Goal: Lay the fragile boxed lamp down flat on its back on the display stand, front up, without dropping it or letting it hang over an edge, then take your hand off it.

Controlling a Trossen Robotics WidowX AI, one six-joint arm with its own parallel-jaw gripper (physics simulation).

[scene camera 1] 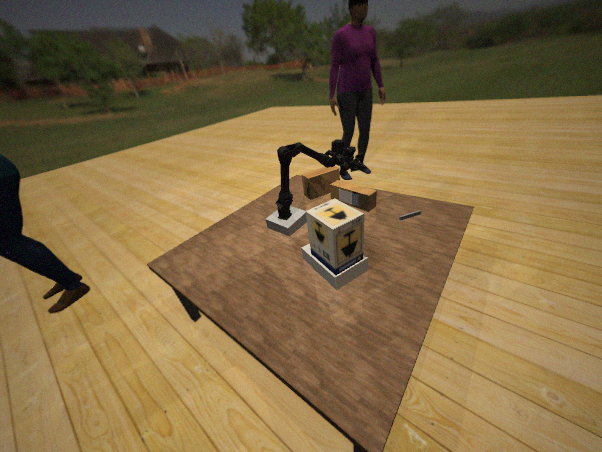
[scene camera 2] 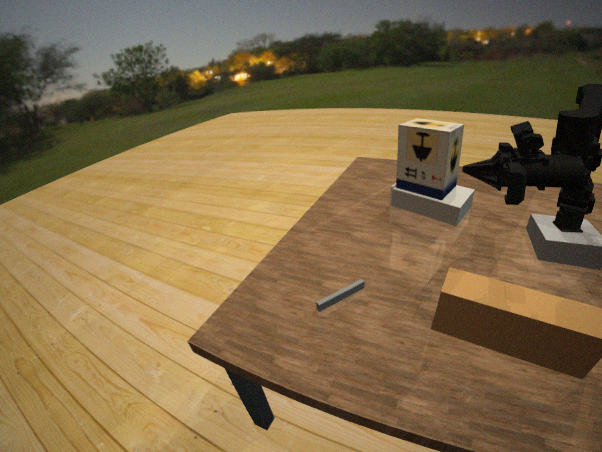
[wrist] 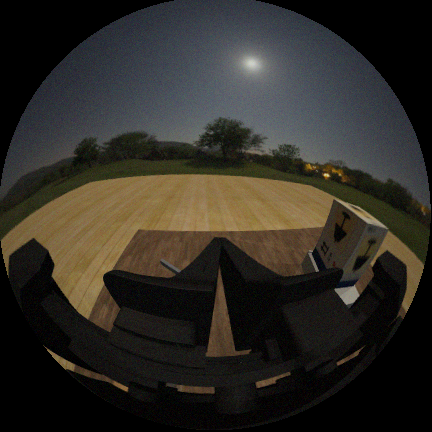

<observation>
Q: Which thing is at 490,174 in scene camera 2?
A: My gripper.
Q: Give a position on a display stand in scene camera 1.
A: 337,281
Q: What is my gripper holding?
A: Nothing.
</observation>
